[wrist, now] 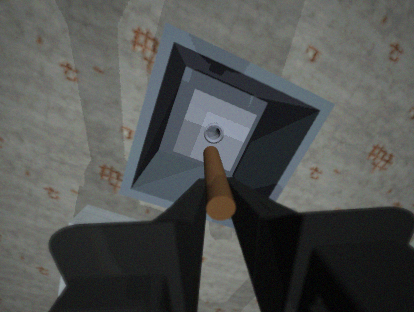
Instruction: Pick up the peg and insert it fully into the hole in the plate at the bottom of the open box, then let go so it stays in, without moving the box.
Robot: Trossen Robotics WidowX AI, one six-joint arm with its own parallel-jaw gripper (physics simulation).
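Places are measured from the arm's base along level axes (x ahead, y left, z up), in millimetres.
Pixels of known places: gripper, fingertip midpoint: (215, 184).
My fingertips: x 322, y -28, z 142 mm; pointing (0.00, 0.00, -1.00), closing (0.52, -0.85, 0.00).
Note:
Ahead of a thing's pixels: the offset from my fingertips to its top centre. "*": to the spot under its first point. Level surfaces: height alone.
My gripper (215, 184) is shut on the orange-brown peg @(dx +4, dy +2, dz +32 mm) (218, 185), which sticks out between the two black fingers. The peg's far end points down toward the open box. The blue-grey open box @(* dx +47, dy -77, dz -58 mm) (301, 150) stands below the gripper, turned at an angle, and its near edge is partly hidden by the fingers. The light plate @(dx +7, dy -7, dz -135 mm) (192, 134) lies at its bottom, with a round hole (213, 133) near the middle. In the wrist view the peg's far end shows just below the hole and covers part of the plate. The height of the peg tip above the plate is hard to tell.
The box's raised walls surround the plate on all sides. A pale, flat-looking object (95, 215) shows at the lower left, partly hidden behind the left finger. The grey tabletop @(dz -196 mm) (40, 125) has reddish-brown marks, and darker shadows fall across it.

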